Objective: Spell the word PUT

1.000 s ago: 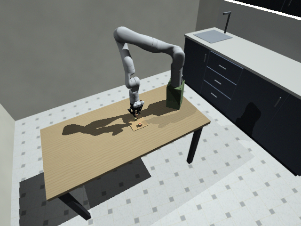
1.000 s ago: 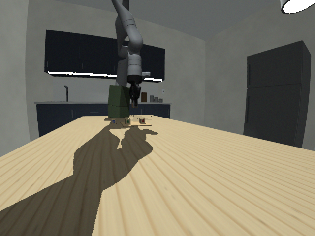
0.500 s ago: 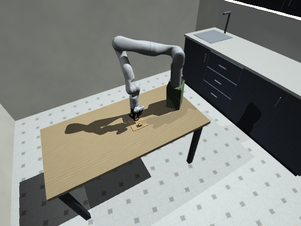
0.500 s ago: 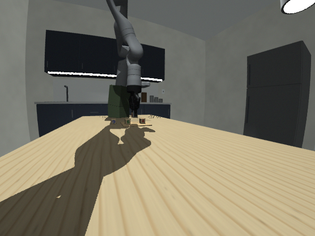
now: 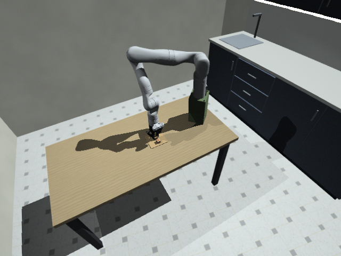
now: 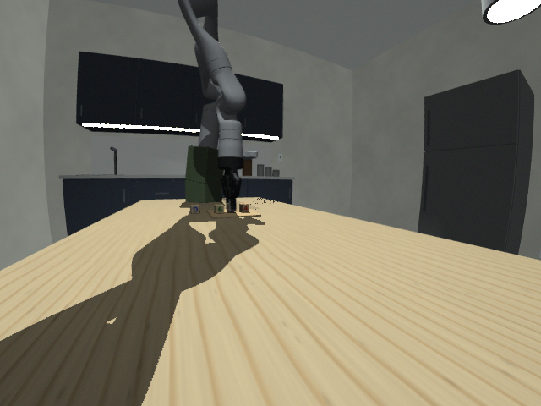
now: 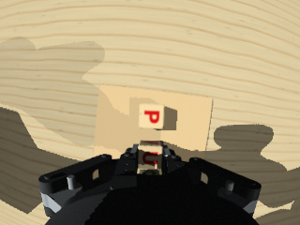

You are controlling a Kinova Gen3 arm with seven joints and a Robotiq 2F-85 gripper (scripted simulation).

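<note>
My hand is 30 mm above the mat.
</note>
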